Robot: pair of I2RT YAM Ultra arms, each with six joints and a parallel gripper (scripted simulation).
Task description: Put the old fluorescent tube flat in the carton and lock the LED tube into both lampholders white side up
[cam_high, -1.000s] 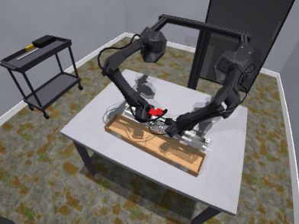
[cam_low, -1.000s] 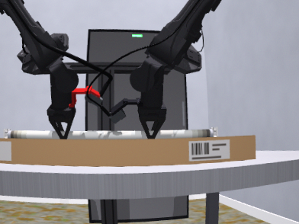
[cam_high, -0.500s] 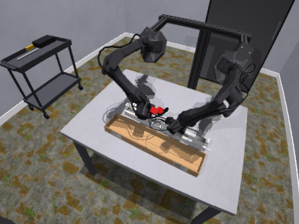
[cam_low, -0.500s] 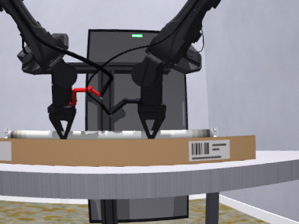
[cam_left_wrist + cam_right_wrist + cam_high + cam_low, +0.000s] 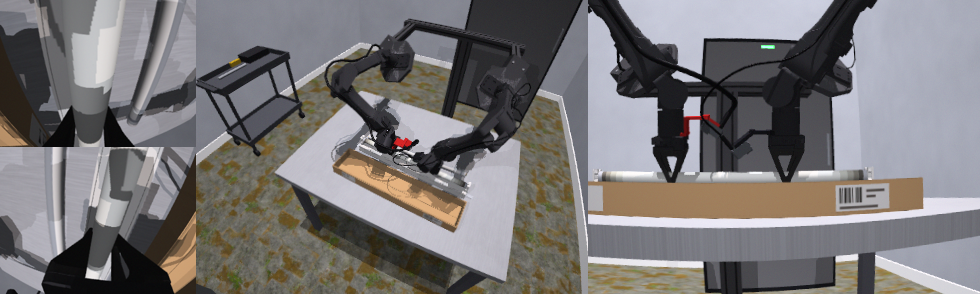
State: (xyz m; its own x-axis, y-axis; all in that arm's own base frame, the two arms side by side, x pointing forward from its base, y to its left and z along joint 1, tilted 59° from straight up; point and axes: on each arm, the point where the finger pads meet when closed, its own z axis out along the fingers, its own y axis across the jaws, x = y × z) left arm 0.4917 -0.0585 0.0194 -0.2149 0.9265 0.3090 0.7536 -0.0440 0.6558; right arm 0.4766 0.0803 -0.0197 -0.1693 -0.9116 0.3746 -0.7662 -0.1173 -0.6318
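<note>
The old fluorescent tube lies 120 mm to the left of my right hand and 10 mm ahead of it. Also, from my right hand: light fixture (120 mm to the left, 10 mm below, 10 mm ahead); carton (160 mm ahead, 110 mm to the left, 40 mm below); LED tube (100 mm to the left, 90 mm behind, 50 mm below).
Now: the old fluorescent tube 120 mm to the right of my left hand. Also, from my left hand: light fixture: 120 mm to the right, 10 mm below; carton: 150 mm ahead, 130 mm to the right, 40 mm below; LED tube: 140 mm to the right, 100 mm behind, 50 mm below.
</note>
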